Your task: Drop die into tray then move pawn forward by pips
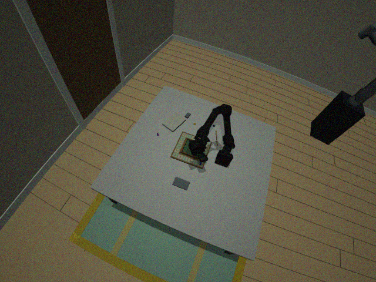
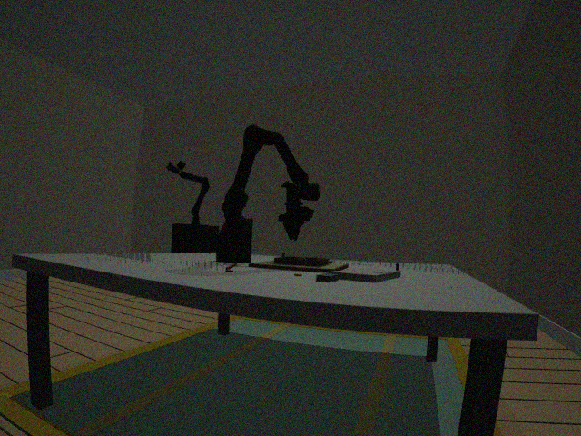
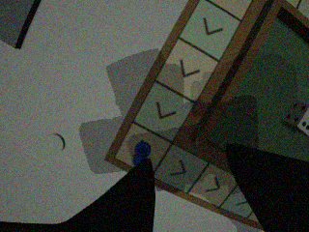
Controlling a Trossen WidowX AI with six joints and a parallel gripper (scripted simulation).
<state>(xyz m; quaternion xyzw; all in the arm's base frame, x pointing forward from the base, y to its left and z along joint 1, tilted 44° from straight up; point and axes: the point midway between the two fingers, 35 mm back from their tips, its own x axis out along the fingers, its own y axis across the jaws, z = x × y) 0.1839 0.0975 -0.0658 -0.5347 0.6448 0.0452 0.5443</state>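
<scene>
My gripper tip is 40 mm past the blue pawn, 10 mm to the right of it and 70 mm above it. Round my gripper tip: flat grey plate: 10 mm ahead, 230 mm to the left, 90 mm below; white die: 80 mm ahead, 100 mm to the right, 70 mm below; green dice tray: 80 mm ahead, 80 mm to the right, 90 mm below.
</scene>
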